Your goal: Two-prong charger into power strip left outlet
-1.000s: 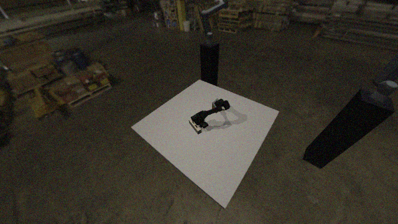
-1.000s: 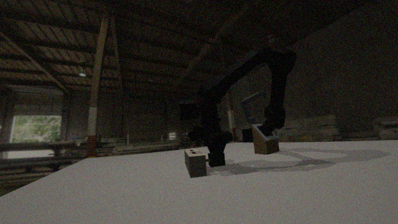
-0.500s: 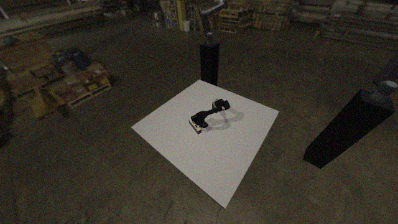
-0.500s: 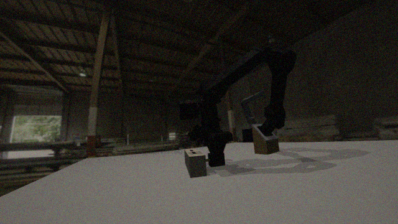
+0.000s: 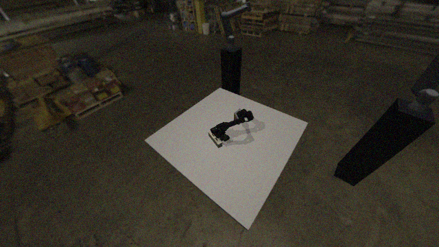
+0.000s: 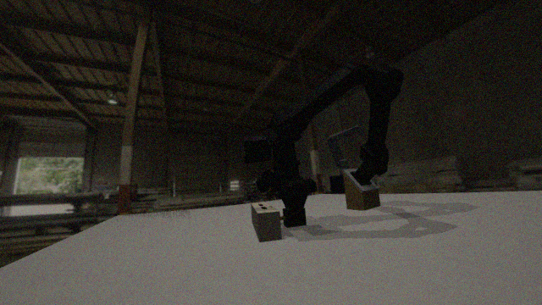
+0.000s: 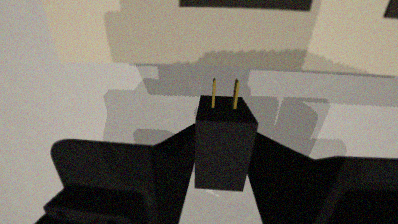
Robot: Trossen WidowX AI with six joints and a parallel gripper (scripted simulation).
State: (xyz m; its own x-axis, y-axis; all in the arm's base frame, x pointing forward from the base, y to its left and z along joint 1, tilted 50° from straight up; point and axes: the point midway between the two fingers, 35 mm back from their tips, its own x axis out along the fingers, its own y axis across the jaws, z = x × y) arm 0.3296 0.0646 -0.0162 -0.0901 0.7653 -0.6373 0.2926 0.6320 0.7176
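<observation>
Right now the box-shaped charger is 2 cm ahead of my gripper tip and 1 cm above it.
</observation>
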